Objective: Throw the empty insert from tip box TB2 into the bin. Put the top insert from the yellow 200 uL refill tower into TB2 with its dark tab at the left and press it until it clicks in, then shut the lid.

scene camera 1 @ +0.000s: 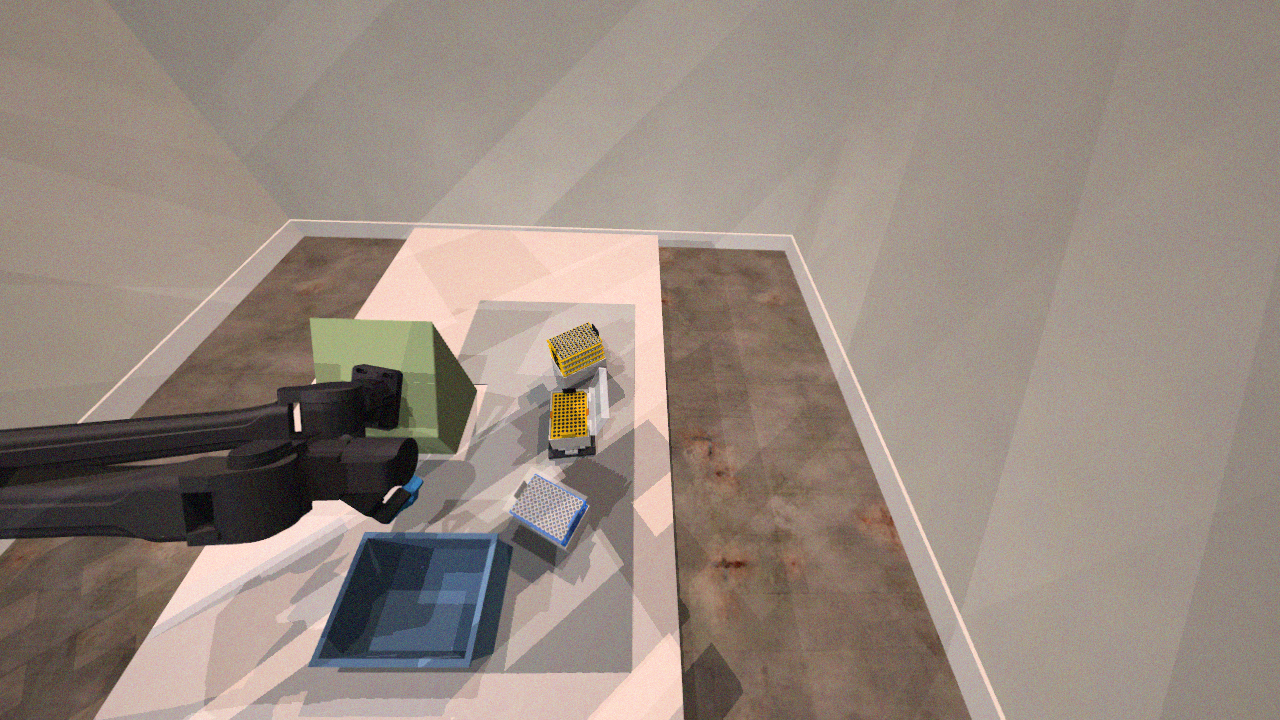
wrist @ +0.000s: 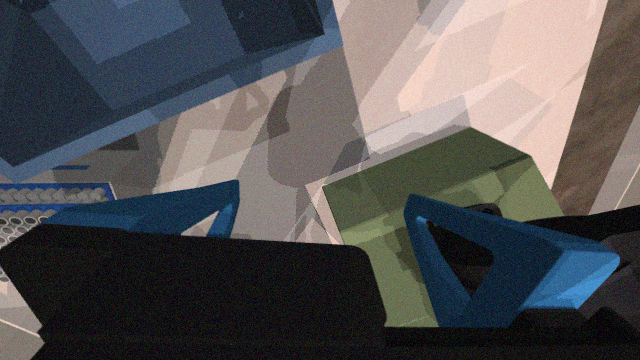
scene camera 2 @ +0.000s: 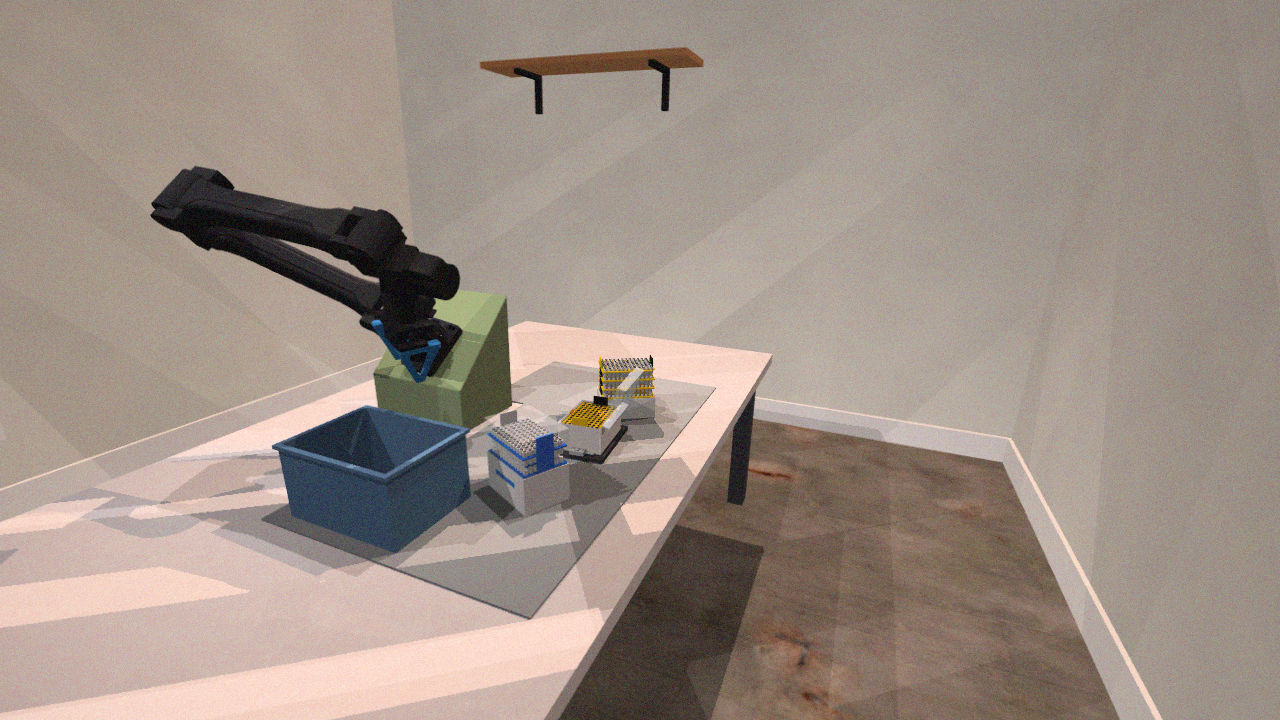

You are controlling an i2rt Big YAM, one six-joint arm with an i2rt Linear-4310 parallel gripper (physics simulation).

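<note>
The tip box (scene camera 1: 581,442) (scene camera 2: 583,438), taken as TB2, stands on a dark base with its clear lid (scene camera 1: 603,394) (scene camera 2: 631,379) open. A yellow insert (scene camera 1: 569,414) (scene camera 2: 588,416) with empty holes sits in it; a dark tab shows at its far end. The yellow refill tower (scene camera 1: 579,351) (scene camera 2: 626,380) stands behind the box, several tip-filled inserts high, with dark tabs at its ends. The blue bin (scene camera 1: 489,586) (scene camera 2: 335,485) (wrist: 200,102) shows no insert in scene camera 1. My gripper (scene camera 1: 401,501) (scene camera 2: 407,356) (wrist: 325,197) is open and empty, raised between the bin and a green block. Label text is unreadable.
The sloped green block (scene camera 1: 447,394) (scene camera 2: 487,367) (wrist: 395,200) stands behind the bin, close to the arm. A blue-and-white refill tower (scene camera 1: 548,510) (scene camera 2: 528,483) (wrist: 50,195) stands between the bin and the tip box. A grey mat (scene camera 1: 572,649) (scene camera 2: 528,582) lies under them. A wooden shelf (scene camera 2: 590,62) hangs on the wall.
</note>
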